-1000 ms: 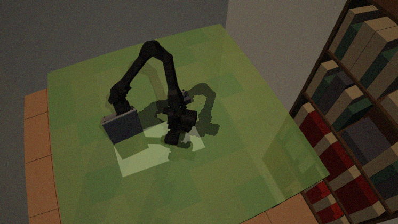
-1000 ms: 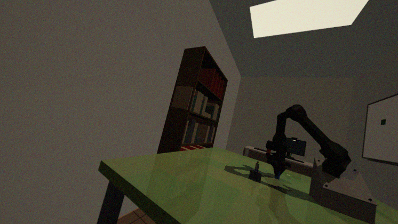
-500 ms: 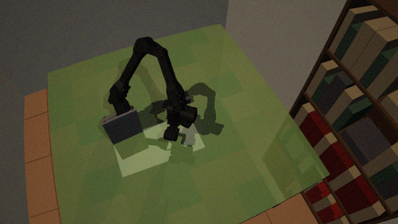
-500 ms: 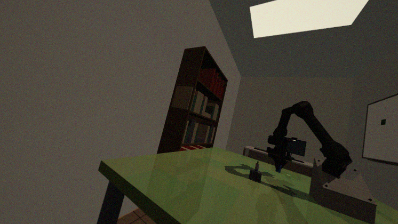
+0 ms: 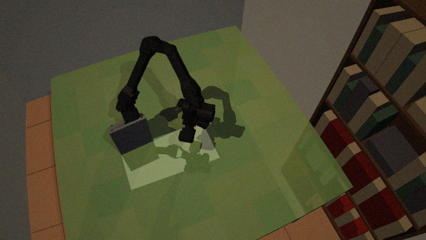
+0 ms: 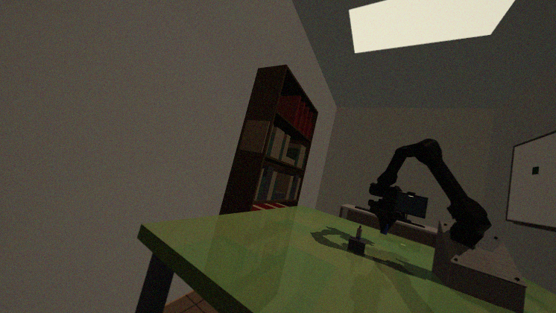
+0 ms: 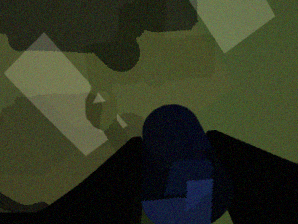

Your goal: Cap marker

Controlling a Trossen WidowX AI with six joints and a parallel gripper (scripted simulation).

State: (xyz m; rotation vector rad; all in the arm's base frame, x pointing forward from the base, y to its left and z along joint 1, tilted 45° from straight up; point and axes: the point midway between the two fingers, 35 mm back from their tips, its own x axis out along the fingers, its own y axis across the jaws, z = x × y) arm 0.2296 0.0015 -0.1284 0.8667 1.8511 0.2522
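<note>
Right now my gripper tip is 80 mm short of the holder block, 190 mm to the right of it and 60 mm above it. From my gripper tip the other things lie so: blue cap (10 mm above).
</note>
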